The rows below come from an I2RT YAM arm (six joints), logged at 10 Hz.
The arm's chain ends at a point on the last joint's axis. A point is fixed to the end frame.
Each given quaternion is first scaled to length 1.
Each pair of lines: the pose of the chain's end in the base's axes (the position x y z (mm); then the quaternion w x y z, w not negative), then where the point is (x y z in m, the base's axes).
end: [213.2 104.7 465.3 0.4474 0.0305 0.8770 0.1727]
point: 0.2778 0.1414 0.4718
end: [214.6 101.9 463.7 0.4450 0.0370 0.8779 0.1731]
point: 0.2796 0.1379 0.4699
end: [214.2 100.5 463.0 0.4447 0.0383 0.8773 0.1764]
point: 0.2792 0.1365 0.4695
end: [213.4 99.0 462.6 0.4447 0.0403 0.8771 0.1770]
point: 0.2785 0.1347 0.4691
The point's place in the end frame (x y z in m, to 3 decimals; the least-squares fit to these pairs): -0.036 0.030 0.058
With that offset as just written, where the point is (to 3 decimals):
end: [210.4 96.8 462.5 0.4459 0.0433 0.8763 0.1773]
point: 0.276 0.132 0.469
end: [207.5 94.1 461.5 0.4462 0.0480 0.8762 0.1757]
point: 0.273 0.129 0.468
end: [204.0 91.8 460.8 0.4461 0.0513 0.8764 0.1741]
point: 0.270 0.126 0.467
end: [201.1 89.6 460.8 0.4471 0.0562 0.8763 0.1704]
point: 0.267 0.123 0.467
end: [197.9 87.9 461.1 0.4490 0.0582 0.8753 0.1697]
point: 0.264 0.121 0.468
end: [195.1 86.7 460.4 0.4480 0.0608 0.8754 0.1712]
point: 0.262 0.120 0.467
